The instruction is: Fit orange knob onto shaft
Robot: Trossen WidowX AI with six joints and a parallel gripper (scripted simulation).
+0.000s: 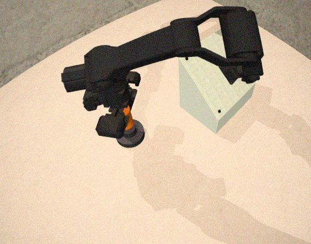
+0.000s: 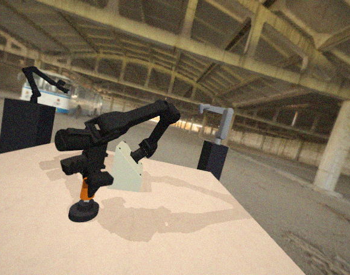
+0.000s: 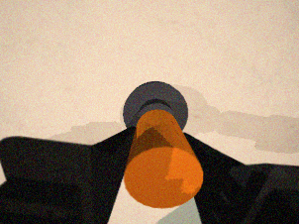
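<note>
My gripper tip is 30 mm below the orange knob. The rest, counted from my gripper tip: dark round pedestal 40 mm below.
</note>
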